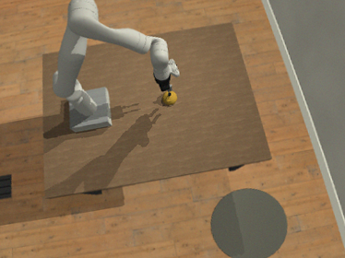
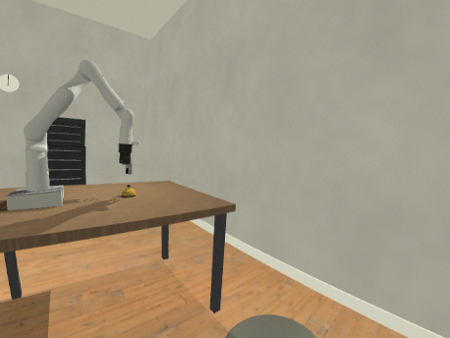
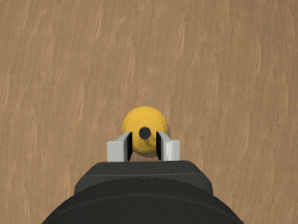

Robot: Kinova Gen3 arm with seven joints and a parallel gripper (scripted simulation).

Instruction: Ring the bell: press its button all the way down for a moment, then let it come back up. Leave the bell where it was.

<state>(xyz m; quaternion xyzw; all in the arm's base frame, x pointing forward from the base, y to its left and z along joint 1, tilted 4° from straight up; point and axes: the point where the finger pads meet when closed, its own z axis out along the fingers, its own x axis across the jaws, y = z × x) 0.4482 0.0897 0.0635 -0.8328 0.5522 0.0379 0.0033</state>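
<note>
The yellow bell lies 110 mm below my hand.
</note>
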